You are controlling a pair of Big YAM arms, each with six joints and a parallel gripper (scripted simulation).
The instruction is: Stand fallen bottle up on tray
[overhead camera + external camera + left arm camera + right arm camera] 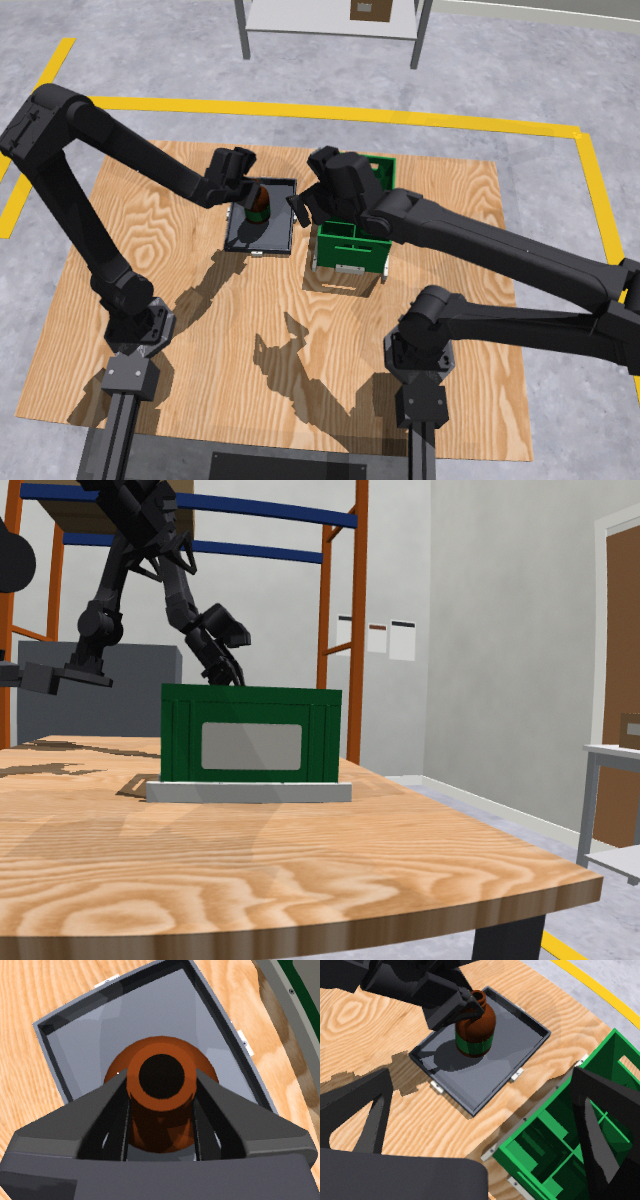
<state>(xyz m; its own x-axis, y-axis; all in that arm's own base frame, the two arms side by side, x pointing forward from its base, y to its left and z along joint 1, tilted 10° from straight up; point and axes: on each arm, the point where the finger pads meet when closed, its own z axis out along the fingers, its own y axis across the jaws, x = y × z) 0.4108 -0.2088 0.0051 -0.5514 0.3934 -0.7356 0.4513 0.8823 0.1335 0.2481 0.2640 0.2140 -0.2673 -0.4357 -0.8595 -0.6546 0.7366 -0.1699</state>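
Now: left hand 1 cm short of the tray and 15 cm above it. The rest, counted from my left hand: green crate 1 cm behind, 28 cm to the right, 7 cm below.
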